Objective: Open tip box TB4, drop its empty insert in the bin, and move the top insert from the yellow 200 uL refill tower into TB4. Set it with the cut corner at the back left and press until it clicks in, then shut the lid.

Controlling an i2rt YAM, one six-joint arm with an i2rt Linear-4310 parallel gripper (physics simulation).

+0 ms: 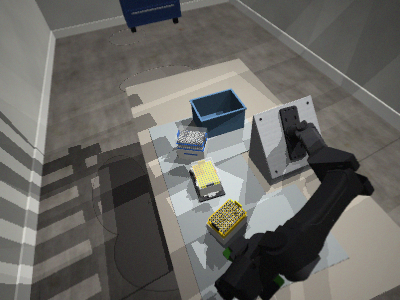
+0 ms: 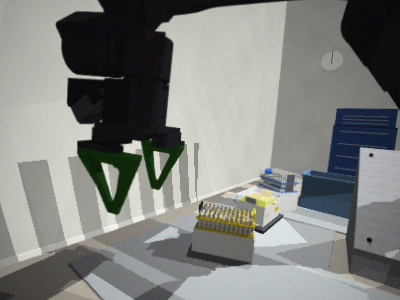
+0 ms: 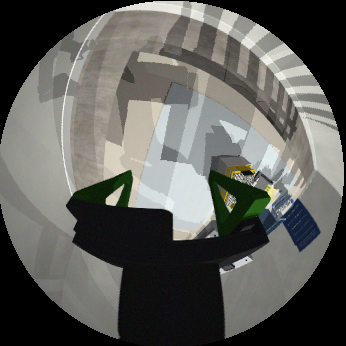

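The yellow refill tower (image 1: 227,218) (image 2: 223,246) (image 3: 241,178) stands on the mat, with yellow inserts full of tips stacked on its pale base. Tip box TB4 (image 1: 206,175) (image 2: 268,215) (image 3: 271,190) is the middle box, on a dark base; a yellow insert shows through its clear lid, which looks shut. The blue bin (image 1: 222,126) (image 2: 325,195) (image 3: 268,221) stands at the far end. My gripper (image 1: 253,267) (image 2: 136,201) (image 3: 170,174) is open and empty, pointing down, high above the mat on the near side of the yellow tower. The insert's cut corner is too small to make out.
A blue tip rack (image 1: 192,142) (image 2: 286,201) (image 3: 283,206) stands between TB4 and the bin. The slanted metal mounting plate (image 1: 267,142) (image 2: 382,200) carries the arm's base at the right. A dark blue cabinet (image 1: 151,12) (image 2: 361,145) (image 3: 301,225) stands beyond the table.
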